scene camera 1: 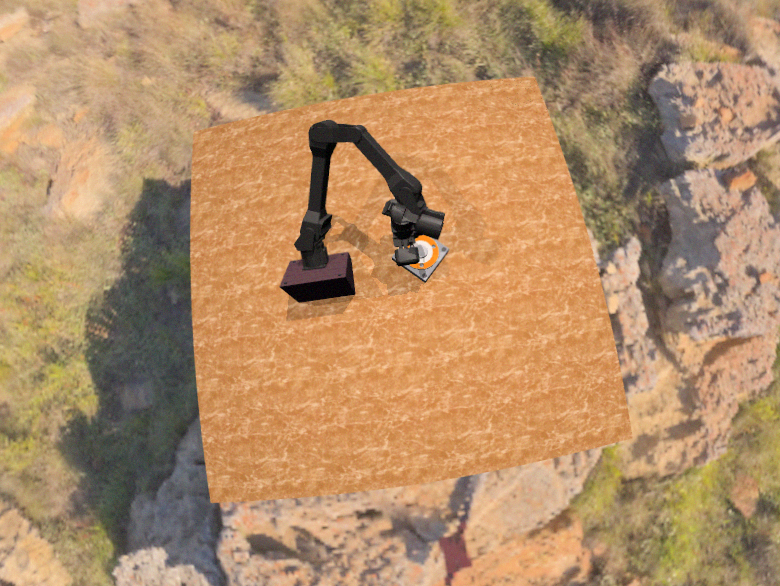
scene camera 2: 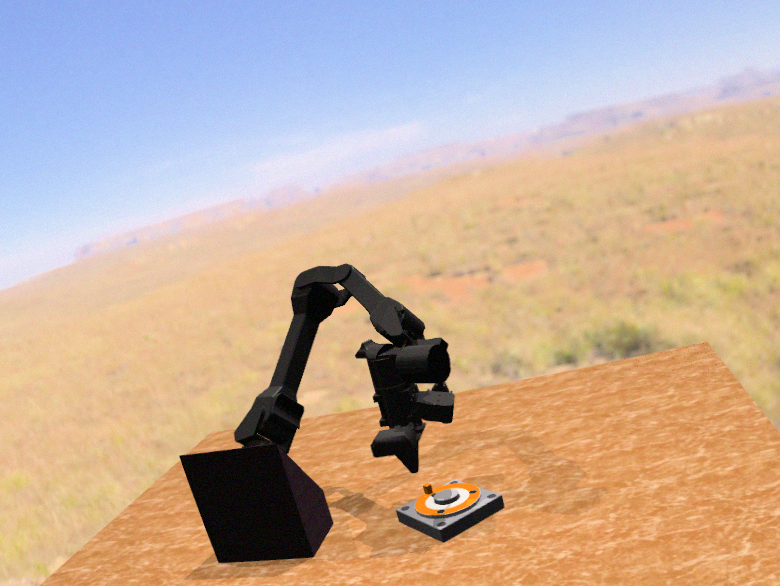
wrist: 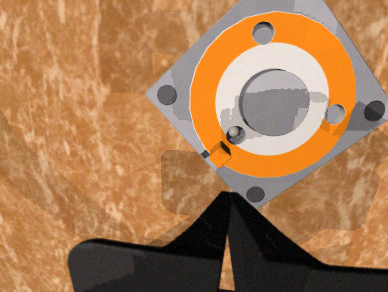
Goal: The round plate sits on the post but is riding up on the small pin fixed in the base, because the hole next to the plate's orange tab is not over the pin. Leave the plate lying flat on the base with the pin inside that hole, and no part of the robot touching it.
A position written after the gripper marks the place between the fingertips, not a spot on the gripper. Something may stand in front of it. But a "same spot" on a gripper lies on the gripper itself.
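Gripper visible: wrist view [228, 199], scene camera 1, scene camera 2. Same spot on the gripper: [scene camera 1: 404, 256] and [scene camera 2: 385, 435].
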